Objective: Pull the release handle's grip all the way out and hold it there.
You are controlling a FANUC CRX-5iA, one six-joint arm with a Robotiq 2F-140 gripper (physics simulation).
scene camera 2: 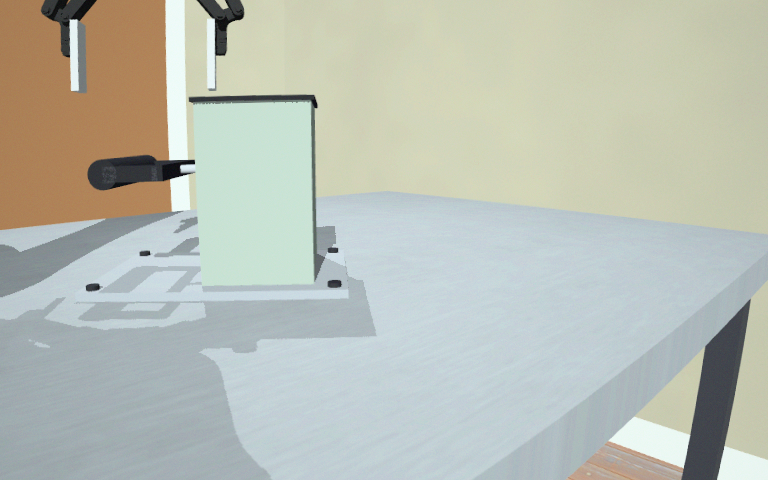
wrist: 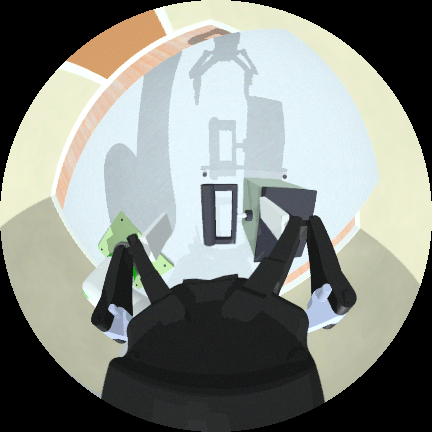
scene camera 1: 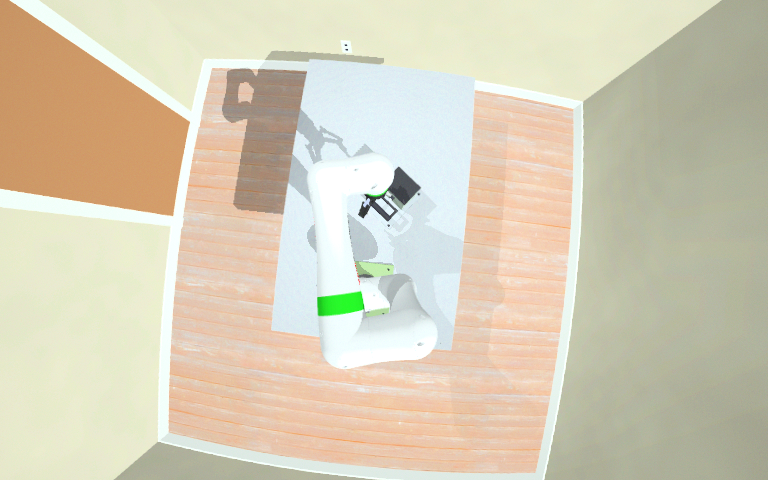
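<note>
The release handle's black grip (scene camera 1: 381,209) (scene camera 2: 113,173) (wrist: 207,215) is a rectangular loop with a thick outer bar. A short light rod (scene camera 2: 187,168) (wrist: 242,215) joins it to the side of the upright pale green housing (scene camera 1: 404,185) (scene camera 2: 254,192) (wrist: 302,200), which has a black top. My gripper (scene camera 2: 144,84) (wrist: 213,214) is open and empty, pointing down. Its fingertips are above the housing's top level, well above the grip. In the wrist view the pads appear either side of the grip, the right one overlapping the housing's top. In scene camera 1 the arm partly hides the gripper.
The housing stands on a pale base plate (scene camera 2: 141,296) with black bolts, on the grey table (scene camera 1: 407,113) (scene camera 2: 509,283). The arm's white link (scene camera 1: 334,243) passes above the table. Its green mounting plate (scene camera 1: 376,268) (wrist: 117,230) is at the left in the wrist view.
</note>
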